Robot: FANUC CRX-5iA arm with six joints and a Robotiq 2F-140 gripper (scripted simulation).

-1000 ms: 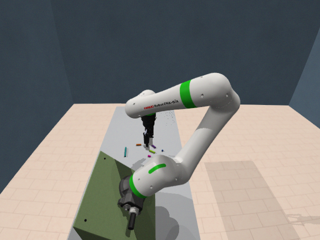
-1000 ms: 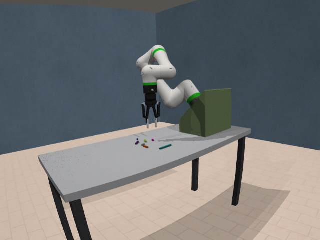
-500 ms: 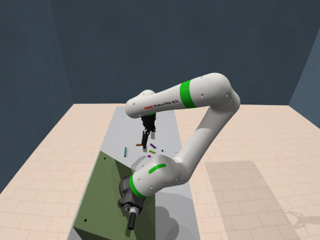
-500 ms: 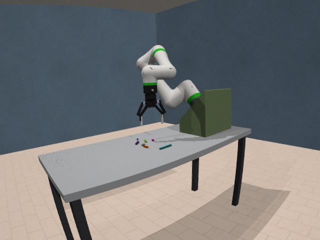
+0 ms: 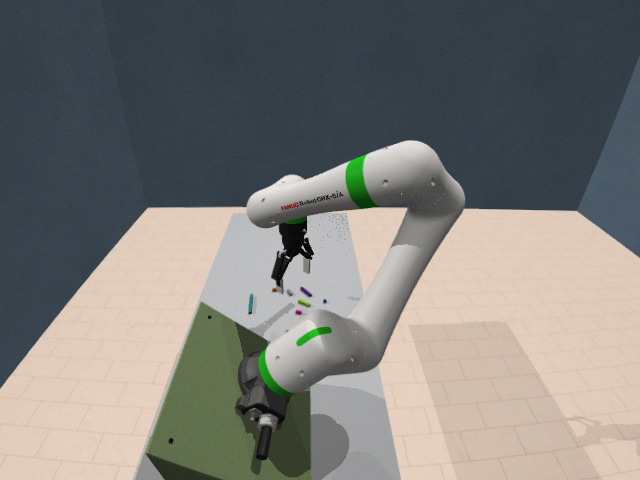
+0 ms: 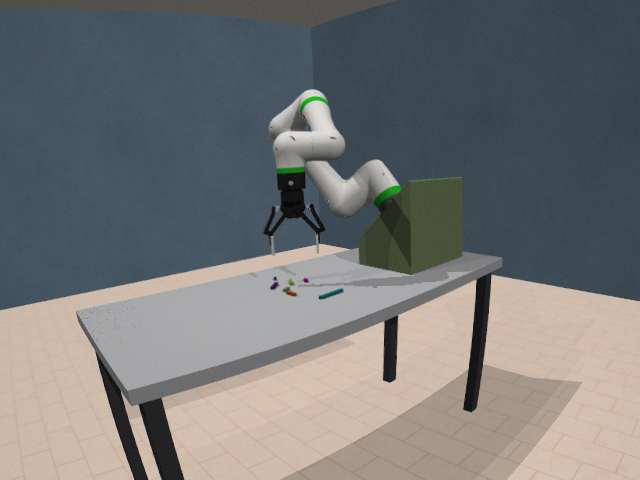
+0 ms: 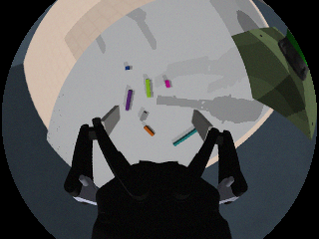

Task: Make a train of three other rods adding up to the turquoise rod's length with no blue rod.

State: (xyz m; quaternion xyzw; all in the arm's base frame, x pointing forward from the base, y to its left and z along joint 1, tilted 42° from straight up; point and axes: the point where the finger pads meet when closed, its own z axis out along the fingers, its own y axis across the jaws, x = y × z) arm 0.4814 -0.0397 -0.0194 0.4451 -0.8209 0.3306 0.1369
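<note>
Now: hand 6 cm short of the grey rod, 3 cm to the right of it and 11 cm above it. From my hand the other things lie so: magenta rod 5 cm behind, 2 cm to the right, 11 cm below; purple rod 7 cm ahead, 4 cm to the right, 11 cm below; lime rod 4 cm to the right, 11 cm below.
</note>
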